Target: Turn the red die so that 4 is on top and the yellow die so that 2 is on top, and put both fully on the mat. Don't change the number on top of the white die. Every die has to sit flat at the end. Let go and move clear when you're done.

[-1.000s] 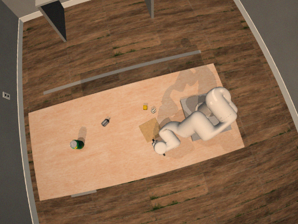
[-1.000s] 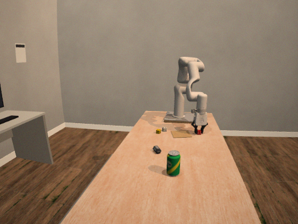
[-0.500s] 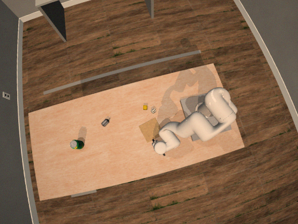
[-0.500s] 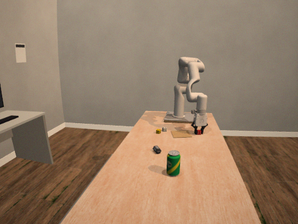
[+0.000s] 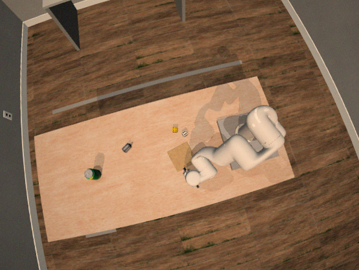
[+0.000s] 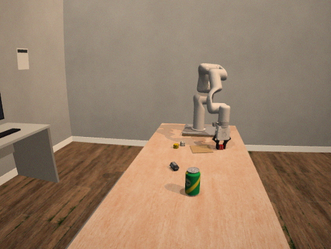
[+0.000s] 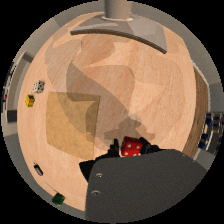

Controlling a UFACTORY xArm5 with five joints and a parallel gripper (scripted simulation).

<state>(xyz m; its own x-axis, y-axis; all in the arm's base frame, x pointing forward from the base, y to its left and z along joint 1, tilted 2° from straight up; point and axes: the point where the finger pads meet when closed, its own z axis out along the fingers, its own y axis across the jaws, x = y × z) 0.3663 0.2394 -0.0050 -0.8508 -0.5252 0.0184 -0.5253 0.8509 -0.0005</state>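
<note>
The red die lies 10 mm below my hand. From my hand the other things lie so: brown mat: 130 mm to the right, 40 mm ahead, 20 mm below; yellow die: 310 mm to the right, 70 mm ahead, 10 mm below; white die: 270 mm to the right, 10 mm below, 10 mm ahead.
</note>
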